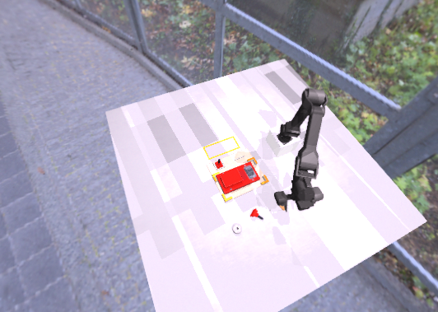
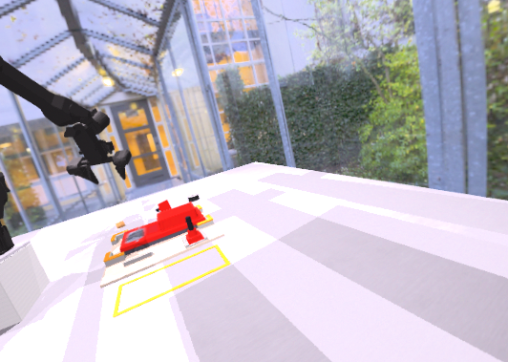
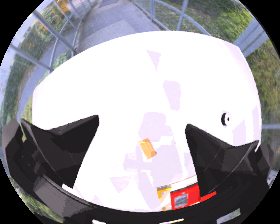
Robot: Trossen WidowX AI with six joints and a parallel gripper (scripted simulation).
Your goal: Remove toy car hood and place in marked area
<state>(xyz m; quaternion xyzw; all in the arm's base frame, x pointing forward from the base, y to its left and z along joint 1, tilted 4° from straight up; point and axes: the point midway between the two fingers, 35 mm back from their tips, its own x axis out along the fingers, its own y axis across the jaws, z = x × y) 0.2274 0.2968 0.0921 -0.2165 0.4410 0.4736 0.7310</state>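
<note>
Now: the red hood 12 cm ahead of my gripper tip, 30 cm to the right of it and 10 cm below it.
</note>
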